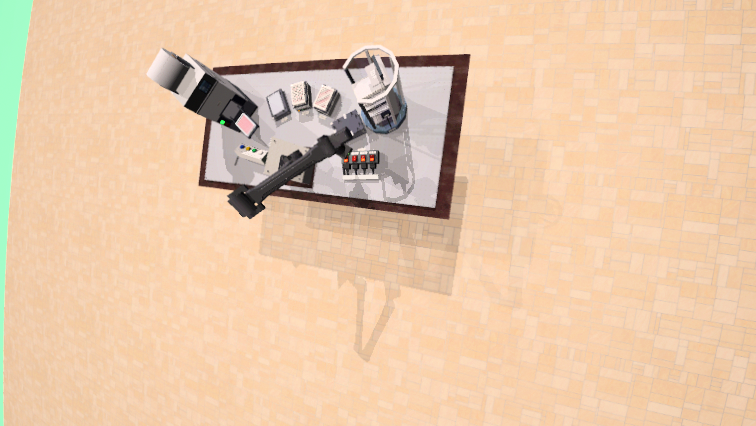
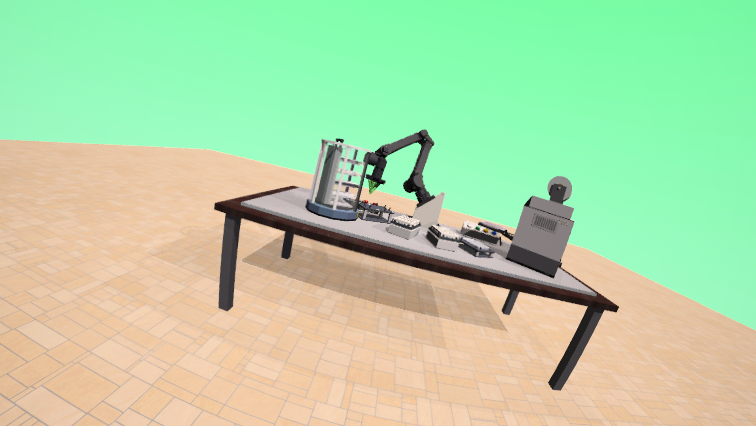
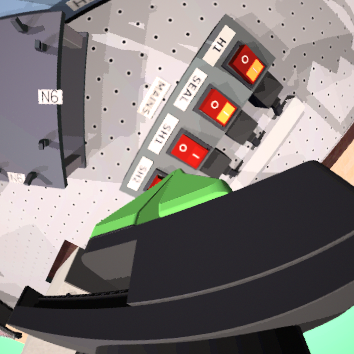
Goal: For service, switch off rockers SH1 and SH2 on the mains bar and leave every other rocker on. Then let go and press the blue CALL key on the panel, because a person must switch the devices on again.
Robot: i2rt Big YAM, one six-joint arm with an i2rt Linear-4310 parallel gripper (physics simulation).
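Places are measured from the arm's base along level axes (x down, y left, z ahead), in centimetres.
Where they show: gripper, between the fingertips: (image 1: 349, 154) (image 2: 370, 194) (image 3: 179, 176); arm's base, origin of its link: (image 2: 426, 202).
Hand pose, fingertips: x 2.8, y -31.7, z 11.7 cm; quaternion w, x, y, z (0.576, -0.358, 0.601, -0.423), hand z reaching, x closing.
Things, the pixels of their top centre, and the offset from my fingertips. Level surfaces: height alone.
- grey mains bar, centre of its top: (image 3: 231, 148) (image 1: 358, 164) (image 2: 362, 198) dx +4.2, dy -4.4, dz -3.5 cm
- red rockers TH, centre of its top: (image 3: 250, 63) dx +4.3, dy -11.1, dz +1.2 cm
- SEAL, centre of its top: (image 3: 220, 108) dx +4.3, dy -6.2, dz +0.2 cm
- SH1, centre of its top: (image 3: 190, 152) dx +4.2, dy -1.3, dz -0.8 cm
- SH2, centre of its top: (image 3: 164, 191) dx +4.3, dy +3.6, dz -1.8 cm
- key panel, centre of its top: (image 2: 482, 225) (image 1: 247, 152) dx +1.2, dy +67.3, dz -8.3 cm
- blue CALL key, centre of its top: (image 1: 240, 146) dx +2.1, dy +74.5, dz -5.4 cm
- round carousel rack, centre of its top: (image 2: 348, 140) (image 1: 367, 71) dx -24.8, dy -11.2, dz +28.4 cm
- grey label printer, centre of its top: (image 2: 561, 177) (image 1: 156, 63) dx -36.0, dy +91.5, dz +20.4 cm
- table, height of its surface: dx +9.6 cm
The grey mains bar (image 3: 210, 71) (image 1: 360, 159) (image 2: 372, 207) carries red rockers TH (image 3: 246, 64), SEAL (image 3: 218, 107), SH1 (image 3: 189, 151) and SH2 (image 3: 154, 180). TH and SEAL each show a lit orange half. SH1 is plain red with no lit half. SH2 is almost hidden behind my green fingertips, so its state cannot be told. My gripper (image 3: 179, 176) (image 2: 374, 185) is shut and empty, its tips over SH2. The key panel (image 1: 252, 153) (image 2: 481, 231) with the blue CALL key (image 1: 242, 147) lies at the table's other side, left of the arm's base.
A round carousel rack (image 1: 393, 101) (image 2: 330, 210) stands close behind the mains bar. Three tip boxes (image 1: 301, 95) (image 2: 404, 225) and a grey label printer (image 1: 211, 92) (image 2: 539, 238) stand along the far side of the table (image 1: 423, 174).
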